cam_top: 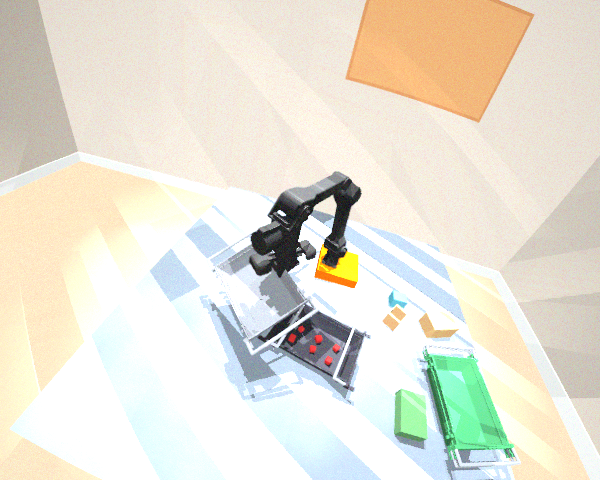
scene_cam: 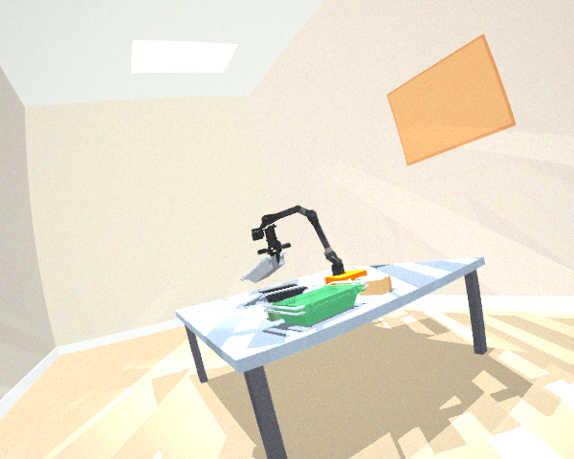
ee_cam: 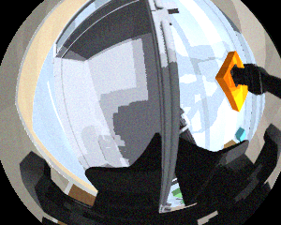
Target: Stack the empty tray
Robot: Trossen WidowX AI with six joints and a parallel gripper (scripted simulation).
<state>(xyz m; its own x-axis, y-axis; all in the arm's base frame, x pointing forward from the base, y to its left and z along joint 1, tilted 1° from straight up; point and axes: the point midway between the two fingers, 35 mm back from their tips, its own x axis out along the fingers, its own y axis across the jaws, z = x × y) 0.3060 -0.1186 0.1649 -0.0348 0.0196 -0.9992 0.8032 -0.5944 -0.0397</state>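
Right now my gripper tip is 6 cm short of the clear tray and 5 cm to the left of it. The rest, counted from my gripper tip: green block: 16 cm ahead, 51 cm to the left, 16 cm below; then tan wedge: 21 cm behind, 61 cm to the left, 15 cm below; then cyan block: 26 cm behind, 43 cm to the left, 16 cm below.
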